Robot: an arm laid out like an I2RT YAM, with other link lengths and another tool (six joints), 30 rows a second.
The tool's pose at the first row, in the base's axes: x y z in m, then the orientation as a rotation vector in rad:
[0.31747 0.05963 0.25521 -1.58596 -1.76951 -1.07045]
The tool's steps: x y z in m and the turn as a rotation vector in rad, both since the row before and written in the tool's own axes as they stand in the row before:
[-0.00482 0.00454 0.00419 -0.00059 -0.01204 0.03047]
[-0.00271 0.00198 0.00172 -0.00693 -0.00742 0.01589]
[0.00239 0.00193 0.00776 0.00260 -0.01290 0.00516]
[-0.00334 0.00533 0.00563 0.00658 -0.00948 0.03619]
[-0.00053 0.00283 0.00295 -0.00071 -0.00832 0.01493]
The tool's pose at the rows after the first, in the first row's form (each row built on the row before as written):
[0.32323 0.06040 0.24996 -1.61780 -1.74742 -1.04938]
[0.32576 0.06023 0.24717 -1.63917 -1.73476 -1.04442]
[0.32836 0.06788 0.24509 -1.65140 -1.73856 -1.03096]
[0.33472 0.07030 0.24009 -1.68011 -1.71004 -1.00140]
[0.33792 0.07222 0.23834 -1.69732 -1.70018 -0.98963]

